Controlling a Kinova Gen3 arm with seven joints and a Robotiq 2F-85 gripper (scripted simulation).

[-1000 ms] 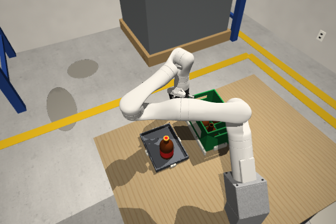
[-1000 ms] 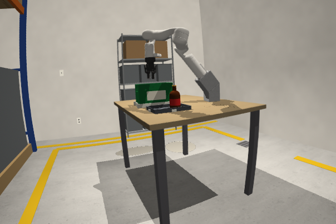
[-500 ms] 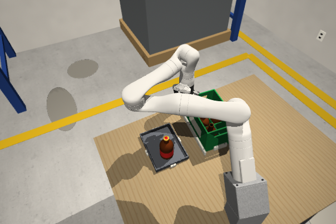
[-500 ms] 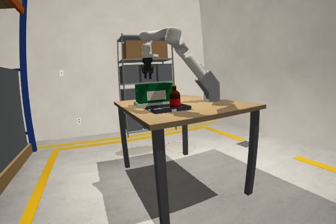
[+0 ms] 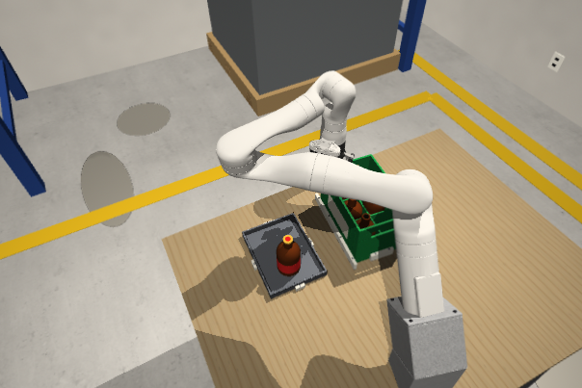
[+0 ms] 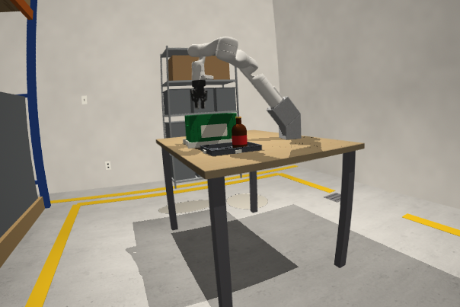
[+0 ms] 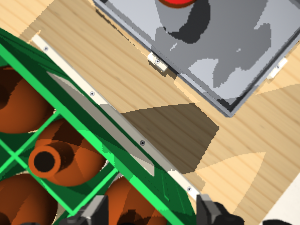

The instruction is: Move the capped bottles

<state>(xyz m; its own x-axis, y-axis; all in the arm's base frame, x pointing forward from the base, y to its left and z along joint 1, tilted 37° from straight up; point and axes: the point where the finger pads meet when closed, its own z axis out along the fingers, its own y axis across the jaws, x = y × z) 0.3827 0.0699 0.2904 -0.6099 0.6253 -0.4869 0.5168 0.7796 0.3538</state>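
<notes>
My hand is 7 cm past the green crate, 10 cm to the left of it and 14 cm above it. Also, from my hand: grey tray: 11 cm behind, 19 cm to the left, 21 cm below; then brown bottle: 16 cm behind, 19 cm to the left, 14 cm below.
</notes>
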